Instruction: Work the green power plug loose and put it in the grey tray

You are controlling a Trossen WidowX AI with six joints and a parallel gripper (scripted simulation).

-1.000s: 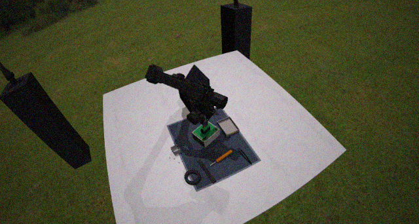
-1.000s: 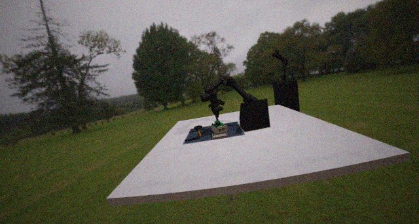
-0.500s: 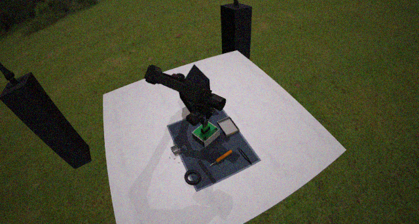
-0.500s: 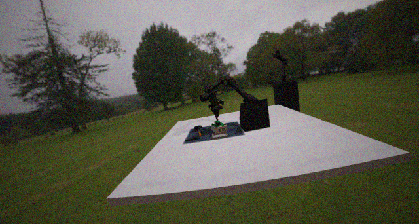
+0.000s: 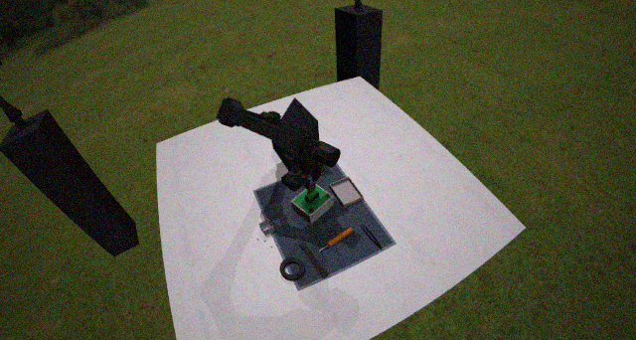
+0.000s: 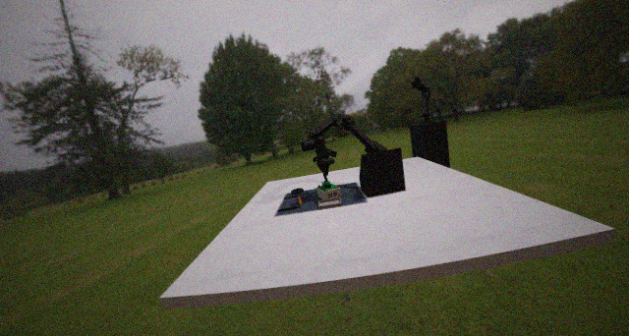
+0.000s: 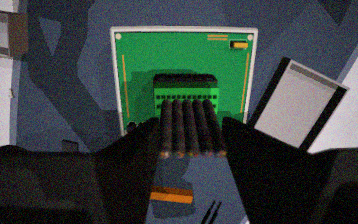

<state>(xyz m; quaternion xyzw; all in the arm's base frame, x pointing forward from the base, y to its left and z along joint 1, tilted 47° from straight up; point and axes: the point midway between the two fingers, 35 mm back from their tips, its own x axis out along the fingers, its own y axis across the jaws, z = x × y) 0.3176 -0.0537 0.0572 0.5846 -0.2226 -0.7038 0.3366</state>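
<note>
My gripper tip is 40 mm above the green power plug. Round my gripper tip: grey tray: 20 mm ahead, 140 mm to the left, 120 mm below; then dark bar: 190 mm ahead, 120 mm to the right, 120 mm below; then dark blue mat: 50 mm ahead, 10 mm to the right, 120 mm below.
</note>
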